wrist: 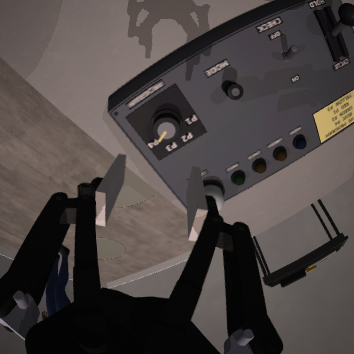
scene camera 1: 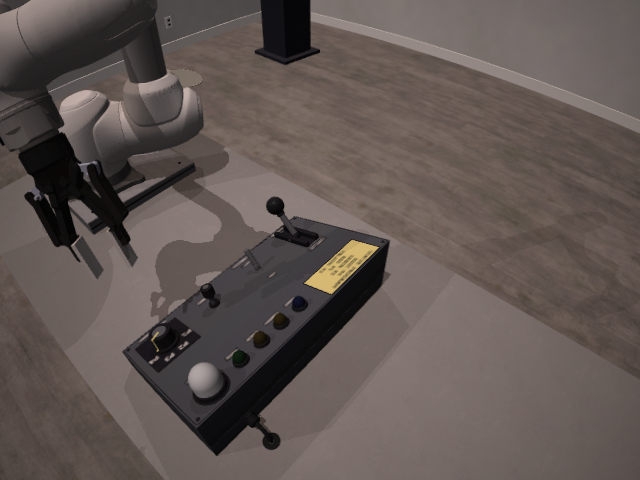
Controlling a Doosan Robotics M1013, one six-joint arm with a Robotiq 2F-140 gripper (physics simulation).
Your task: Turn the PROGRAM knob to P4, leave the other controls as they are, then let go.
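Frame: origin at the arm's base, x ahead, y left, z up, level; centimetres.
Seen in the pictures: gripper, fingertip midpoint: [wrist: 156,173] [scene camera 1: 115,269].
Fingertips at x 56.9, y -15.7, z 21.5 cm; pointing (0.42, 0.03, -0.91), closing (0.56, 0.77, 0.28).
Observation:
Pixels of each thing's top centre, then the offset from my fingertips to it. "pt": a spot on its surface instead. Level surfaces: height alone.
- PROGRAM knob, top centre: [wrist: 168,134] [scene camera 1: 159,331] dy +0.8, dx +6.3, dz -12.5 cm
- grey control panel, surface height: dz -13.7 cm
- P4 label, surface spot: [wrist: 153,144] pt dy -2.9, dx +8.9, dz -15.4 cm
- MODE knob, top centre: [wrist: 238,97] [scene camera 1: 208,288] dy +12.8, dx +5.3, dz -11.6 cm
- CHECK toggle, top centre: [wrist: 297,56] [scene camera 1: 250,252] dy +24.6, dx +3.3, dz -12.2 cm
- ball-topped lever, top centre: [scene camera 1: 274,198] dy +36.2, dx -2.2, dz -8.3 cm
- white dome, surface spot: [scene camera 1: 205,381] pt dy +0.7, dx +23.2, dz -6.5 cm
- yellow label, surface spot: [scene camera 1: 342,266] [wrist: 341,114] pt dy +34.2, dx +19.8, dz -10.8 cm
- black crank, surface spot: [scene camera 1: 270,440] pt dy +4.2, dx +31.4, dz -23.5 cm
The PROGRAM knob [scene camera 1: 164,336] [wrist: 166,125] is a round black knob on a dark square plate at one end of the grey control panel [scene camera 1: 227,330] [wrist: 245,125]. In the wrist view its yellow pointer line aims at the P4 label [wrist: 153,144]; P3, P2 and P1 run on from there around the knob. My gripper [scene camera 1: 109,258] [wrist: 156,173] is open, its two pale finger pads apart with nothing between them. It hangs in the air above and beside the knob's end of the panel, clear of the knob.
The panel also bears the MODE knob [scene camera 1: 207,291] [wrist: 233,90], the CHECK toggle [scene camera 1: 252,259] [wrist: 290,52], a ball-topped lever [scene camera 1: 275,205] [wrist: 346,14], a white dome [scene camera 1: 205,381] [wrist: 215,189], several small coloured domes and a yellow label [scene camera 1: 342,266] [wrist: 337,117]. A black crank [scene camera 1: 270,440] sticks out from its side.

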